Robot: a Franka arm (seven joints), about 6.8 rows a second.
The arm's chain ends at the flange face. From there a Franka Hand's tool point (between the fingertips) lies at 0.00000 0.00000 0.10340 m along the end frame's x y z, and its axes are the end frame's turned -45 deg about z.
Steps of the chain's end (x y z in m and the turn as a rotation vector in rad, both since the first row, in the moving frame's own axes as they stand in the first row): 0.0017 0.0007 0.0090 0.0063 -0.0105 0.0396; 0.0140 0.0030 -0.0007 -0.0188 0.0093 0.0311; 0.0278 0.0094 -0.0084 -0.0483 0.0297 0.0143; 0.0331 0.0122 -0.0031 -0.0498 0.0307 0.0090; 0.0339 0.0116 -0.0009 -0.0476 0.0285 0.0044; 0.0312 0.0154 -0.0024 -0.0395 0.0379 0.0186; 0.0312 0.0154 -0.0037 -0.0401 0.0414 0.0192
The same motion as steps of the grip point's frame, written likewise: 0.0004 0.0005 0.0090 0.0119 -0.0030 0.0396; 0.0071 0.0141 -0.0007 -0.0199 -0.0067 0.0311; 0.0116 0.0320 -0.0086 -0.0552 -0.0132 0.0143; 0.0134 0.0379 -0.0033 -0.0569 -0.0135 0.0090; 0.0144 0.0377 -0.0011 -0.0538 -0.0135 0.0044; 0.0110 0.0386 -0.0026 -0.0547 -0.0011 0.0186; 0.0112 0.0389 -0.0039 -0.0576 0.0009 0.0192
